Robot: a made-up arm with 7 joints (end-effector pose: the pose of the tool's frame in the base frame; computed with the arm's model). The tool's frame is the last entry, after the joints.
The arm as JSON. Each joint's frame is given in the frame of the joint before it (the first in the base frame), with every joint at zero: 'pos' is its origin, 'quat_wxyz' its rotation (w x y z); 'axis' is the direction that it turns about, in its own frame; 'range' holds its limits. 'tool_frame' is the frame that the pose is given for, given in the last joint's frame.
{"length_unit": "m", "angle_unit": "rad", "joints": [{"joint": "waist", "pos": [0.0, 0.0, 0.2], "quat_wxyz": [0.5, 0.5, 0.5, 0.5], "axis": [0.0, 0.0, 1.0], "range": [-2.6, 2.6]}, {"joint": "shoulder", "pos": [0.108, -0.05, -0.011], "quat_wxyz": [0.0, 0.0, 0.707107, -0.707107], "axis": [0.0, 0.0, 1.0], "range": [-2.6, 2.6]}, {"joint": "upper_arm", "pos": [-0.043, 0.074, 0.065], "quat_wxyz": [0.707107, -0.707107, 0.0, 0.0], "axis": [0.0, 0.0, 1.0], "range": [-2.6, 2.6]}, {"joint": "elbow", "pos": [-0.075, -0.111, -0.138], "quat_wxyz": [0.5, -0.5, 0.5, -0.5], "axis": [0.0, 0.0, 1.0], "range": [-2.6, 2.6]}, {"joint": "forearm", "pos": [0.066, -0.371, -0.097], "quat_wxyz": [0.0, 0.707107, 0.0, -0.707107], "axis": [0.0, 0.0, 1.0], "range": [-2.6, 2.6]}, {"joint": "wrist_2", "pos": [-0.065, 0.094, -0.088], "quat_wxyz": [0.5, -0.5, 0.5, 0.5], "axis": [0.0, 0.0, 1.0], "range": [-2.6, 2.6]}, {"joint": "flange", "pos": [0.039, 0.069, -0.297], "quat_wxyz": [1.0, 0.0, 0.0, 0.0], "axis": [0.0, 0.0, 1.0], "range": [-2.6, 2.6]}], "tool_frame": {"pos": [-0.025, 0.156, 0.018], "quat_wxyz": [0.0, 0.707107, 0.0, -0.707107]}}
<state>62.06 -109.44 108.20 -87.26 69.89 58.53 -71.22</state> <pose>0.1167 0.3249 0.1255 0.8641 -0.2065 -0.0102 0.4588</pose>
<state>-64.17 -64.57 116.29 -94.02 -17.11 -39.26 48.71</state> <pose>-0.2714 -0.0216 0.0483 0.0501 -0.9001 -0.2718 -0.3367</pose>
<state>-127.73 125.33 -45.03 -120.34 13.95 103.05 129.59</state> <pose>0.0651 0.0593 0.0420 0.5360 0.8159 -0.2136 0.0377</pose>
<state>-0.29 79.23 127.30 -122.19 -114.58 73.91 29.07</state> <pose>0.3103 -0.2125 -0.1135 0.9154 -0.3015 -0.2418 -0.1123</pose>
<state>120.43 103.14 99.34 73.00 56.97 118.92 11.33</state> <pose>-0.4016 0.2164 0.6238 0.6125 -0.5394 -0.4846 0.3148</pose>
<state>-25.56 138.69 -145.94 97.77 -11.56 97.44 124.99</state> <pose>-0.1775 -0.0500 0.4309 0.4299 0.4902 0.4640 -0.5996</pose>
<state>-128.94 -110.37 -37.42 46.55 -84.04 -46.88 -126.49</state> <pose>-0.3591 -0.4359 0.4868 0.6846 0.6408 -0.2611 -0.2292</pose>
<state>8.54 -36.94 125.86 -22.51 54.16 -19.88 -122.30</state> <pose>-0.0090 -0.3591 -0.0418 0.9329 0.2076 0.2670 -0.1234</pose>
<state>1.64 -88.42 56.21 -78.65 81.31 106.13 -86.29</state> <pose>-0.2403 0.1642 -0.1717 0.2909 -0.4500 0.4043 0.7412</pose>
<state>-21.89 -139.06 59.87 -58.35 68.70 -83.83 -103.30</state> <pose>0.0296 -0.5027 -0.0178 0.6016 -0.0228 0.7440 -0.2899</pose>
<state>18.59 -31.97 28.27 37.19 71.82 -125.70 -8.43</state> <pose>-0.1152 0.4035 -0.5402 0.4332 0.4155 0.5395 0.5905</pose>
